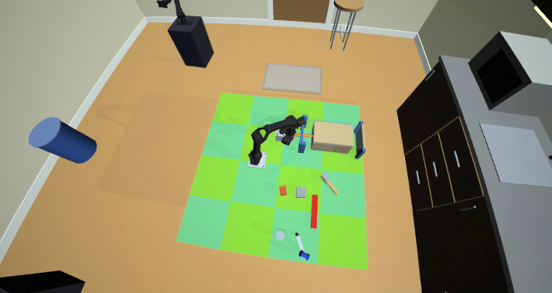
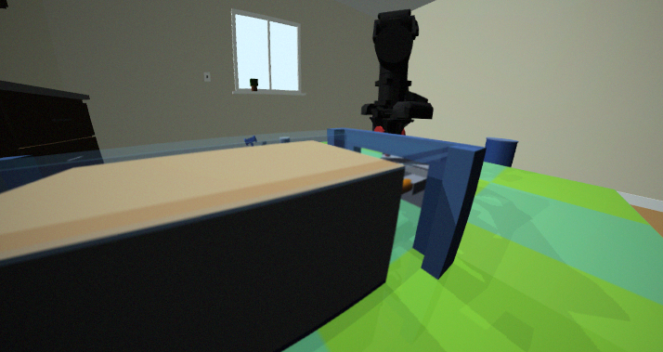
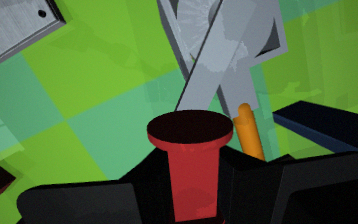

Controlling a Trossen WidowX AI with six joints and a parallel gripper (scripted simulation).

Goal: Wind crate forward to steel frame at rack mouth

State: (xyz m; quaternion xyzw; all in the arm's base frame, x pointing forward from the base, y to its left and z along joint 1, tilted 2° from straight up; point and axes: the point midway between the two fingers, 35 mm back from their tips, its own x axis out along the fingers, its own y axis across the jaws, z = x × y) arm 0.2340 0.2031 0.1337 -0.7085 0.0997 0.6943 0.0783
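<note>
Now: gripper tip 30 mm past the red-knobbed crank handle, 20 mm to the right of it and 10 mm above it. Round my gripper tip: blue steel frame 80 mm to the left, 80 mm ahead, 10 mm below; then grey winch 90 mm behind, 80 mm below, 50 mm to the left; then red knob 20 mm above.
</note>
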